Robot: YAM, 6 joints.
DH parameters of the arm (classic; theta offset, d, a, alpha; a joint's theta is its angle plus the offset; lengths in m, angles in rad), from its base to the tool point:
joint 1: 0 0.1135 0.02 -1.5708
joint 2: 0 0 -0.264 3.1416
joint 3: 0.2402 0 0.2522 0
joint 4: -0.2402 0 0.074 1.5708
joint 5: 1.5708 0 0 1.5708
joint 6: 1.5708 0.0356 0 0
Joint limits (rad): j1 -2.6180..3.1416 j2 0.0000..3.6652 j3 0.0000..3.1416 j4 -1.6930..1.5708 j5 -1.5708..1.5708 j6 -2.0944..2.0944
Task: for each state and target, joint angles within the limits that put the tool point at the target. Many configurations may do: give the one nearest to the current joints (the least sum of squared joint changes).
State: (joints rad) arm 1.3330 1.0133 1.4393 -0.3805 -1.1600 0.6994
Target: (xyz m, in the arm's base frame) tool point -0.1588 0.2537 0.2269
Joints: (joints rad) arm 2.0217 1.5270 0.9803 -0.4439 -1.1426 0.6994
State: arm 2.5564 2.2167 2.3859 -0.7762 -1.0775 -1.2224
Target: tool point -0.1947 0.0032 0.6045
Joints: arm 2.9560 1.5219 2.4572 -0.9971 -1.1698 -1.2224
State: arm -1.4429 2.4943 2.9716 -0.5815 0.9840 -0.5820
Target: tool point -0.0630 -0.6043 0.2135
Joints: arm -1.6293 2.8657 2.8857 -0.4114 0.8856 -0.5820
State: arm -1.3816 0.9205 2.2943 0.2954 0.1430 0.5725
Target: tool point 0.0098 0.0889 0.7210
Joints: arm -1.6872 1.2018 2.5474 0.3209 0.0167 0.5725
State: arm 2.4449 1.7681 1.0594 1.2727 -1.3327 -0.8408
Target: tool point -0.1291 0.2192 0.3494
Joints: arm 1.9647 1.3344 0.7740 1.3830 -1.4017 -0.8408
